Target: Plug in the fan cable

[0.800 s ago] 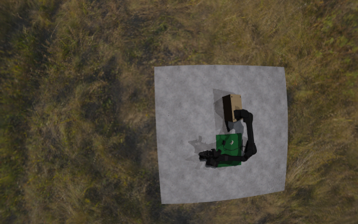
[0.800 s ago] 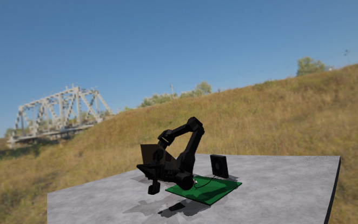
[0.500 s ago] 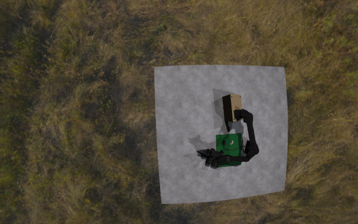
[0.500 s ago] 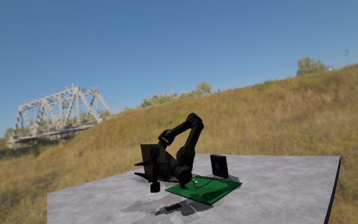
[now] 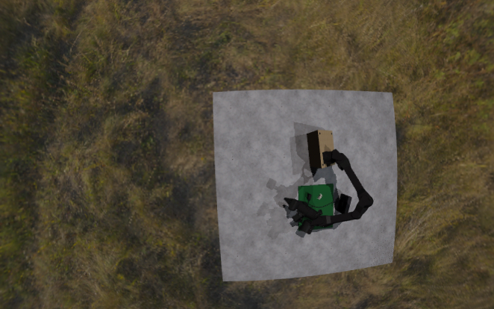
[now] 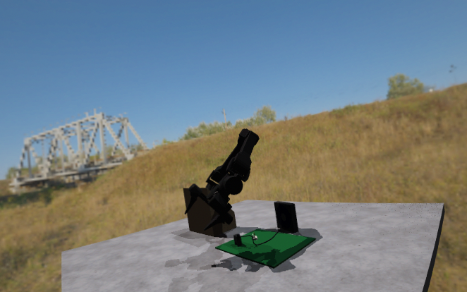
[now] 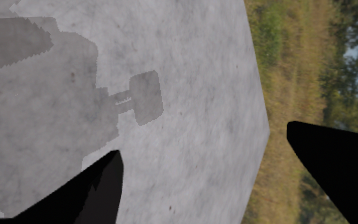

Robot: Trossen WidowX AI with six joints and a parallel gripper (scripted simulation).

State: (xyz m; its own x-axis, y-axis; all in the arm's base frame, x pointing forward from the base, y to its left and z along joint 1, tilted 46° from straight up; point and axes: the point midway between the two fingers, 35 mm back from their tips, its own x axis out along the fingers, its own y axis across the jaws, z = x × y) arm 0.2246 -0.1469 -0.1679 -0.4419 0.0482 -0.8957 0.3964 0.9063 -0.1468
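The black fan plug lies 160 mm to the left of my gripper tip, 120 mm below it and 40 mm ahead of it. Round my gripper tip: black fan (370 mm to the left, 120 mm ahead, 80 mm below); green board (210 mm to the left, 150 mm below, 130 mm ahead); four-pin header (240 mm to the left, 140 mm below, 60 mm ahead).
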